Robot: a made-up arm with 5 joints.
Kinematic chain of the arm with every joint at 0, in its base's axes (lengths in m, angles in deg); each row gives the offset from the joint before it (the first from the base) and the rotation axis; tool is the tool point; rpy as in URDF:
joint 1: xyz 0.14 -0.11 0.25 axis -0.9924 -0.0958 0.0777
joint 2: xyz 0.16 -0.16 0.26 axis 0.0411 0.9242 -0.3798
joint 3: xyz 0.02 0 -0.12 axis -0.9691 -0.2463 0.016
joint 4: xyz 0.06 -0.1 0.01 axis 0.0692 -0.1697 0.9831
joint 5: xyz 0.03 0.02 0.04 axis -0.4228 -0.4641 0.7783
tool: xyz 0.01 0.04 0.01 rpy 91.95 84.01 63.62
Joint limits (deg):
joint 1: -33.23..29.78
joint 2: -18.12..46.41
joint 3: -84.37..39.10
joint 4: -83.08..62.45
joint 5: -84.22..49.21
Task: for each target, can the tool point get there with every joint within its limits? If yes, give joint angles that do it. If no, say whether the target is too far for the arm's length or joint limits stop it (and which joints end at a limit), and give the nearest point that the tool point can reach.
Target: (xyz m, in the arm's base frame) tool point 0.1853 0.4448 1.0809
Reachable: no: too far | nearest point 0.4179 -0.1271 0.6532 | short by 0.751 m
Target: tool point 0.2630 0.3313 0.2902
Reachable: no: joint limits stop it (at a limit: joint 1, joint 2, joint 3) | nearest point 0.3620 -0.0894 0.5339 | short by 0.496 m
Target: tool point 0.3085 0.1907 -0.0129
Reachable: no: joint limits stop it (at a limit: joint 1, joint 3, joint 4) | nearest point 0.2861 -0.2551 0.0768 | short by 0.455 m
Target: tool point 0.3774 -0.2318 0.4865
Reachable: yes | joints 22.36 32.57 14.33 3.99 -23.51
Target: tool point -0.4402 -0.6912 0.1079
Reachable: no: too far | nearest point 0.1615 -0.3781 0.1518 | short by 0.680 m
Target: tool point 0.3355 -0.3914 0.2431
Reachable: yes | joints -20.79 39.45 -18.99 -19.34 -14.93
